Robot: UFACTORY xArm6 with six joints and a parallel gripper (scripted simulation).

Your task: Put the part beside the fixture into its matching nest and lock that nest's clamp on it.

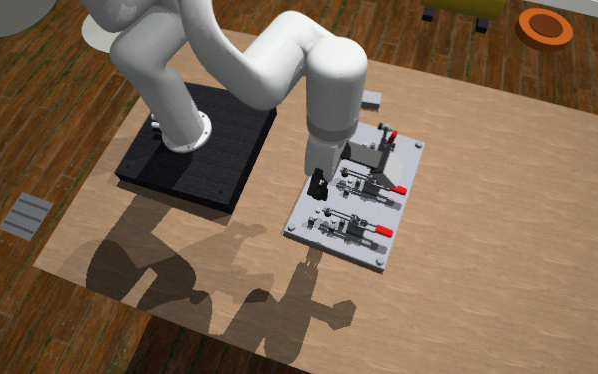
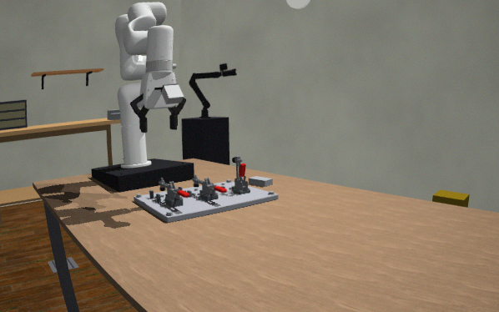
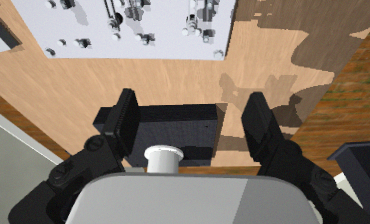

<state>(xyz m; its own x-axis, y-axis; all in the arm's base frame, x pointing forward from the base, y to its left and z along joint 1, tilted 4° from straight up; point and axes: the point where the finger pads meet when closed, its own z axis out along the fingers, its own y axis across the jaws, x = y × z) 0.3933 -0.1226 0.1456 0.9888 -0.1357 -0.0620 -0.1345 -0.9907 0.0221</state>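
My gripper is now 70 mm short of the clamp, 10 mm to the left of it and 160 mm above it. Also, from my hand: fixture plate: 60 mm ahead, 100 mm to the left, 210 mm below; grey block: 30 mm ahead, 370 mm to the left, 200 mm below.
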